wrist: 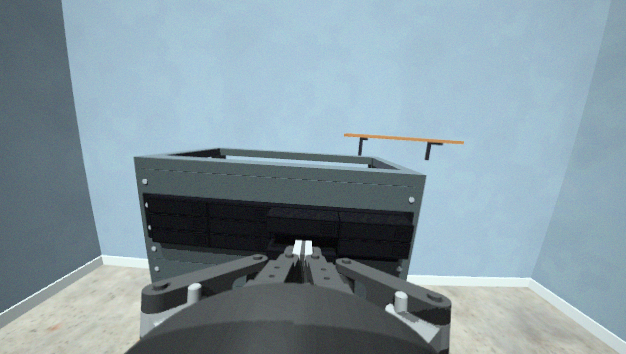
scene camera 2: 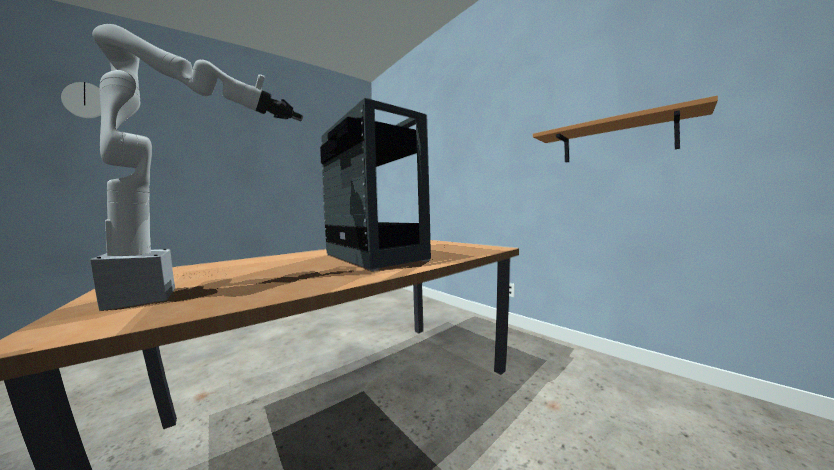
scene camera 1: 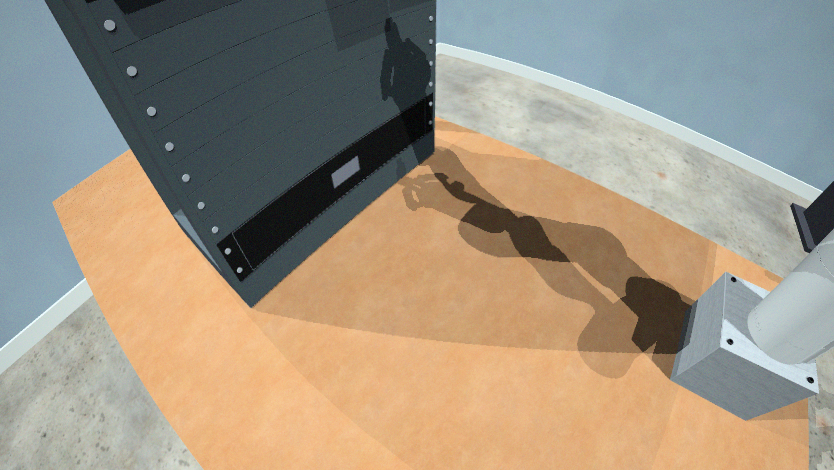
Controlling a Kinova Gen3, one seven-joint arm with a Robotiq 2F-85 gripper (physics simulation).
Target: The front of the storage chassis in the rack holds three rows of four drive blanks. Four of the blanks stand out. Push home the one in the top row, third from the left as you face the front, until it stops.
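Places are measured from the arm's base along level axes (x right, y ahead, z up), in metres.
Pixels of known places: gripper, fingertip midpoint: (wrist: pixel 303 252) (scene camera 2: pixel 302 118); arm's base, link origin: (scene camera 2: pixel 130 253) (scene camera 1: pixel 776 334).
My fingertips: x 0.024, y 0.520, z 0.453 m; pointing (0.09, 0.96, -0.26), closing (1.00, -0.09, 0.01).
Note:
For each thing: its top centre in the pictures, then the offset to it from my fingertips. "*": a spot on its surface instead.
- black storage chassis, surface spot: (scene camera 2: pixel 338 143) * dx +0.060, dy +0.121, dz -0.093 m
- top-row third blank, top centre: (wrist: pixel 305 204) dx +0.013, dy +0.181, dz -0.023 m
- top-row fourth blank, top centre: (wrist: pixel 368 208) (scene camera 2: pixel 356 123) dx +0.122, dy +0.166, dz -0.023 m
- lower block, surface spot: (wrist: pixel 276 246) * dx -0.033, dy +0.139, dz -0.080 m
The rack (scene camera 1: pixel 262 116) (scene camera 2: pixel 368 186) (wrist: pixel 275 181) stands upright, with the black storage chassis (scene camera 2: pixel 338 143) near its top. In the wrist view, the top-row third blank (wrist: pixel 303 227) stands out, with its upper side showing. The top-row fourth blank (wrist: pixel 375 231) also stands out. The first two columns look flush. A dark recess lies below the third blank, and a lower block (wrist: pixel 276 246) stands out, partly hidden by the fingers. My gripper (scene camera 2: pixel 298 116) (wrist: pixel 303 252) is shut and empty. It is in front of the rack, apart from it, its tips overlapping the lower third column in the wrist view.
The rack stands on the wooden table (scene camera 1: pixel 361 379) (scene camera 2: pixel 245 312), facing the arm's grey base block (scene camera 1: pixel 700 356) (scene camera 2: pixel 128 283). A wall shelf (scene camera 2: pixel 630 121) (wrist: pixel 405 139) is beyond the rack. Arm shadows fall on the table and rack front.

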